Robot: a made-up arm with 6 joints.
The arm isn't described. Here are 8 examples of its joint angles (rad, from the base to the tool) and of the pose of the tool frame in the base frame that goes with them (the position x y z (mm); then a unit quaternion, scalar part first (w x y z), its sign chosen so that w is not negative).
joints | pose
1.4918 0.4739 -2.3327 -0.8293 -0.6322 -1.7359 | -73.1 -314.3 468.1 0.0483 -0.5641 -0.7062 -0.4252
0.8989 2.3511 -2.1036 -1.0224 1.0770 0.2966 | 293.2 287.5 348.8 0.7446 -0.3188 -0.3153 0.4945
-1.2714 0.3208 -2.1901 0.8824 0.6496 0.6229 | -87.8 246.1 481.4 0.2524 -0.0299 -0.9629 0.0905
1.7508 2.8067 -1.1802 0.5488 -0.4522 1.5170 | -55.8 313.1 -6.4 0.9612 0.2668 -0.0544 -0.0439
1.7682 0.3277 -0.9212 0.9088 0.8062 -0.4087 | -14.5 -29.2 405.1 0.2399 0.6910 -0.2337 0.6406
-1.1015 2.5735 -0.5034 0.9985 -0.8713 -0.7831 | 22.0 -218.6 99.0 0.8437 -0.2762 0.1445 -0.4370
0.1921 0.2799 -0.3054 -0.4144 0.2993 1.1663 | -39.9 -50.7 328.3 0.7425 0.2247 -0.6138 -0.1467
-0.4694 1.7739 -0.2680 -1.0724 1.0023 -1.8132 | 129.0 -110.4 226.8 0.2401 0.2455 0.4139 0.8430
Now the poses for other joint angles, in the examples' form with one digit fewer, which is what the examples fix.
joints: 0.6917 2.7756 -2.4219 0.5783 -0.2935 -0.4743
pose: 378 275 189 0.678 0.162 -0.667 0.263
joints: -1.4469 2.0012 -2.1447 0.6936 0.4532 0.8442
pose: 15 -349 392 0.256 0.068 -0.685 -0.679
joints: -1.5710 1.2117 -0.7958 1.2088 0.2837 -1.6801
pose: -30 -168 385 0.808 -0.402 -0.325 -0.281
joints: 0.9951 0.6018 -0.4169 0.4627 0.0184 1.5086
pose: 5 35 330 0.669 0.685 -0.127 -0.259
